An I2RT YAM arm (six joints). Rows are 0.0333 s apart.
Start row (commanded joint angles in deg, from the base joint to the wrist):
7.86 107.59 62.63 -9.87 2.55 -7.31
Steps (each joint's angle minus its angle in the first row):
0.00 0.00 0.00 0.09 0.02 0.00
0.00 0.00 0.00 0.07 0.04 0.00
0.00 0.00 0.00 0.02 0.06 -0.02
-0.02 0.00 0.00 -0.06 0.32 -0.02
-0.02 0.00 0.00 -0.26 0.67 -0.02
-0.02 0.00 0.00 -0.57 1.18 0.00
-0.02 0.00 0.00 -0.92 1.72 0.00
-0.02 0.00 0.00 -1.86 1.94 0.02
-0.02 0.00 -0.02 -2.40 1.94 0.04
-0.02 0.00 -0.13 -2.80 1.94 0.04
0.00 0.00 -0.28 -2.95 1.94 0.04
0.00 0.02 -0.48 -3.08 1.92 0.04
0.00 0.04 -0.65 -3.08 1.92 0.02
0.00 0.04 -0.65 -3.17 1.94 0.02
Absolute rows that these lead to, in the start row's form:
7.86 107.59 62.63 -9.78 2.57 -7.31
7.86 107.59 62.63 -9.80 2.59 -7.31
7.86 107.59 62.63 -9.85 2.61 -7.33
7.84 107.59 62.63 -9.93 2.87 -7.33
7.84 107.59 62.63 -10.13 3.22 -7.33
7.84 107.59 62.63 -10.44 3.73 -7.31
7.84 107.59 62.63 -10.79 4.27 -7.31
7.84 107.59 62.63 -11.73 4.49 -7.29
7.84 107.59 62.61 -12.27 4.49 -7.27
7.84 107.59 62.50 -12.67 4.49 -7.27
7.86 107.59 62.35 -12.82 4.49 -7.27
7.86 107.61 62.15 -12.95 4.47 -7.27
7.86 107.63 61.98 -12.95 4.47 -7.29
7.86 107.63 61.98 -13.04 4.49 -7.29

